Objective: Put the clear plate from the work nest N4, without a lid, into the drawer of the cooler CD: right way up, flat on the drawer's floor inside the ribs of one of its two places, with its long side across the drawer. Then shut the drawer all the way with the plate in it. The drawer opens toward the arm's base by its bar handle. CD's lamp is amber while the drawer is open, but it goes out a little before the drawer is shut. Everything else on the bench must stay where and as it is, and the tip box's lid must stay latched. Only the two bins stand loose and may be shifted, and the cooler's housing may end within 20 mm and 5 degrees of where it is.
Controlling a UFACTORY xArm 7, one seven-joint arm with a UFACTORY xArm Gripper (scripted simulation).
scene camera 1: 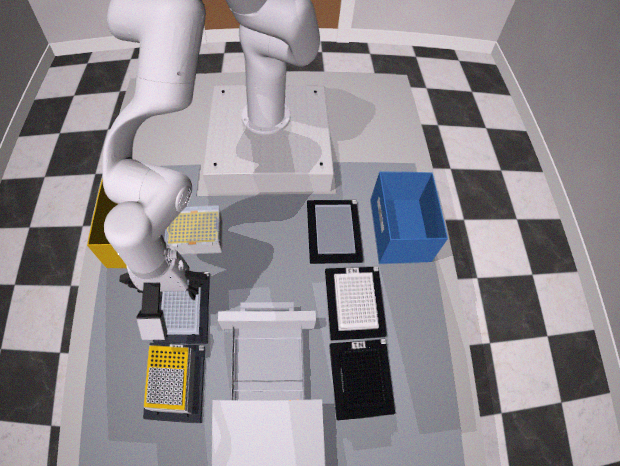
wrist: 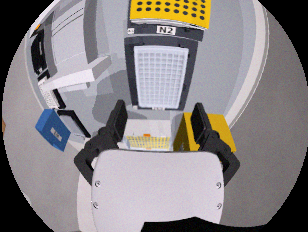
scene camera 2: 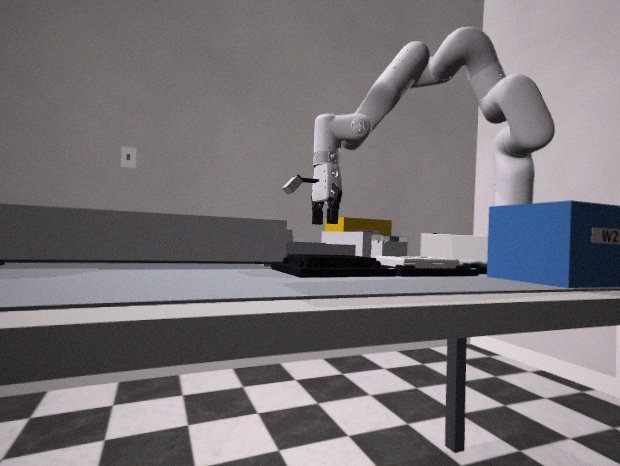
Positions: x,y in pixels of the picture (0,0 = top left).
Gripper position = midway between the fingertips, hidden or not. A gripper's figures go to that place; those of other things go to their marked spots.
Scene:
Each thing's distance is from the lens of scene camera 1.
my gripper (scene camera 1: 172,293): 88 cm
clear plate (scene camera 1: 183,325): 93 cm
white plate (scene camera 1: 361,301): 93 cm
blue bin (scene camera 1: 417,232): 106 cm
The marked spots on the clear plate and the blue bin are 59 cm apart.

